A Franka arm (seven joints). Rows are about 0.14 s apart.
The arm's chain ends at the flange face. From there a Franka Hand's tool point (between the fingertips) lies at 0.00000 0.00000 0.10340 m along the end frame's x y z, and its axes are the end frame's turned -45 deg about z.
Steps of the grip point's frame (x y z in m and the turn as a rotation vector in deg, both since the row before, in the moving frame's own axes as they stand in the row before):
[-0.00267 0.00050 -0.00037 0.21 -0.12 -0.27]
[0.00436 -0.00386 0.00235 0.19 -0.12 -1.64]
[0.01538 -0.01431 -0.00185 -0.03 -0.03 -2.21]
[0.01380 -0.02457 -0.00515 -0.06 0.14 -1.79]
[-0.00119 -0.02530 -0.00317 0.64 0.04 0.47]
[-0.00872 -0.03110 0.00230 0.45 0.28 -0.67]
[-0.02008 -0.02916 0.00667 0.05 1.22 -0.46]
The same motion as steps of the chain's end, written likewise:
[-0.00111 0.00236 -0.00037 0.06 -0.23 -0.27]
[0.00075 -0.00573 0.00235 0.05 -0.22 -1.64]
[0.00076 -0.02107 -0.00185 -0.04 0.00 -2.21]
[-0.00787 -0.02703 -0.00515 0.06 0.14 -1.79]
[-0.01797 -0.01618 -0.00316 0.48 -0.42 0.47]
[-0.02793 -0.01489 0.00230 0.52 -0.12 -0.67]
[-0.03630 -0.00479 0.00669 0.90 0.83 -0.46]

